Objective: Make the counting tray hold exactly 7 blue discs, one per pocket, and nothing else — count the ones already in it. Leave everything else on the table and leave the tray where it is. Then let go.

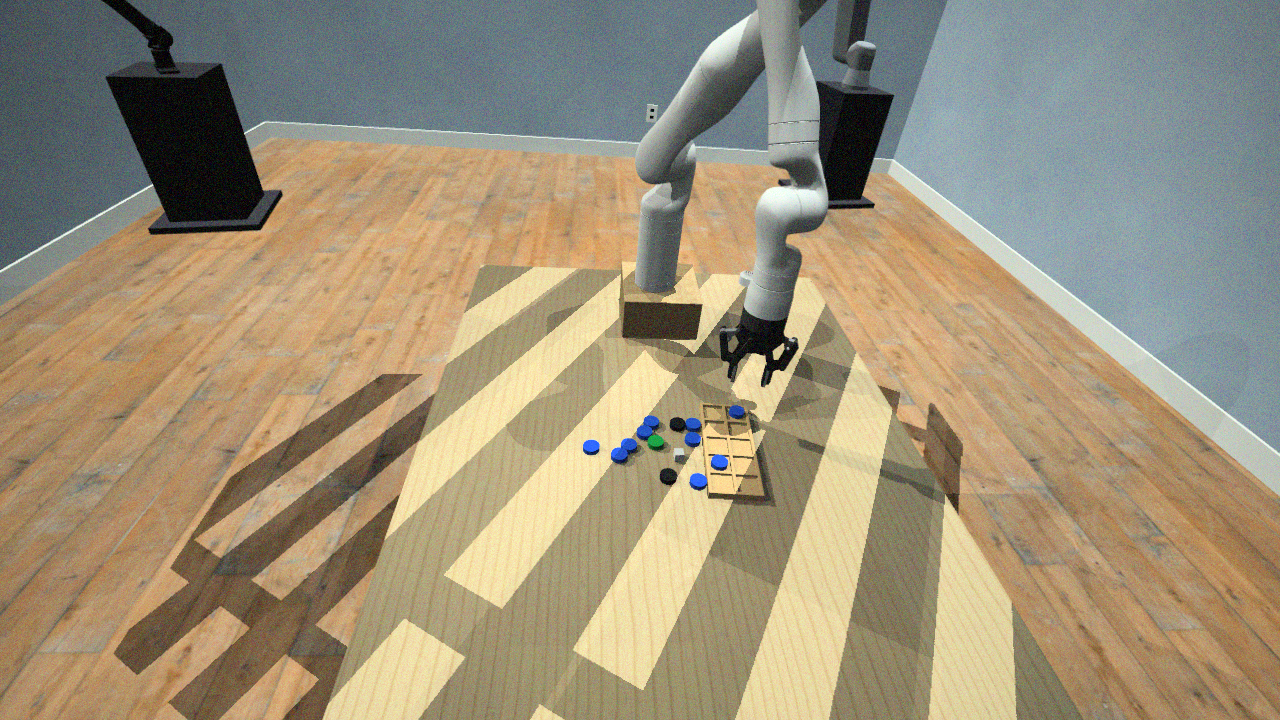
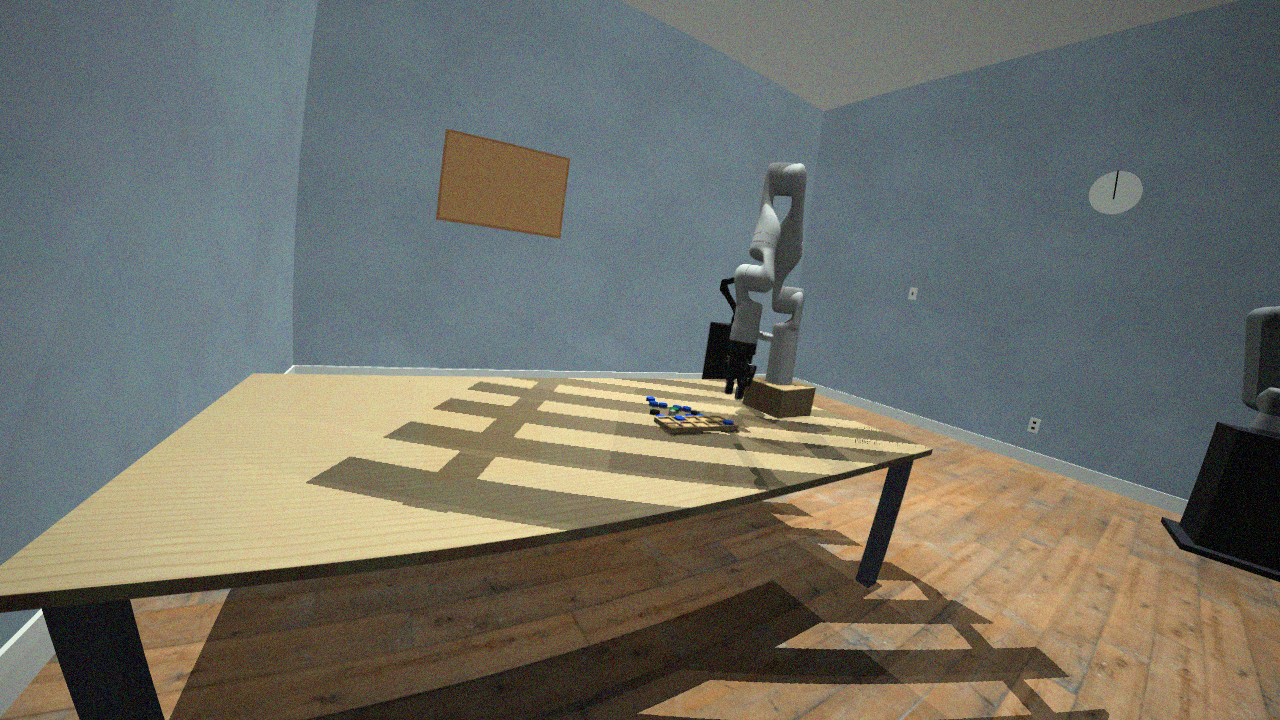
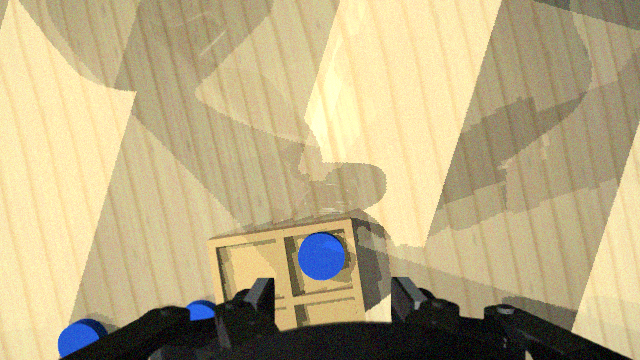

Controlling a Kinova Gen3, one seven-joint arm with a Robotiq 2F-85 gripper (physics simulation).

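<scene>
The wooden counting tray (image 1: 735,495) (image 2: 698,430) (image 3: 283,260) has two columns of pockets. One blue disc (image 1: 736,411) (image 3: 321,256) lies in the far right corner pocket. Another blue disc (image 1: 718,462) is in the left column toward the near end. The other pockets that show look empty. Loose blue discs lie left of the tray, among them one disc (image 1: 698,480) by its near left corner, one disc (image 1: 692,439) close to its left side and one disc (image 1: 590,446) farthest left. My gripper (image 1: 749,379) (image 2: 733,394) (image 3: 332,300) is part open and empty, above the tray's far end.
A green disc (image 1: 655,441), a black disc (image 1: 677,423), a second black disc (image 1: 667,475) and a small pale cube (image 1: 678,454) lie on the table left of the tray. The arm's wooden base block (image 1: 660,319) (image 2: 778,399) stands behind. Striped shadows cross the table.
</scene>
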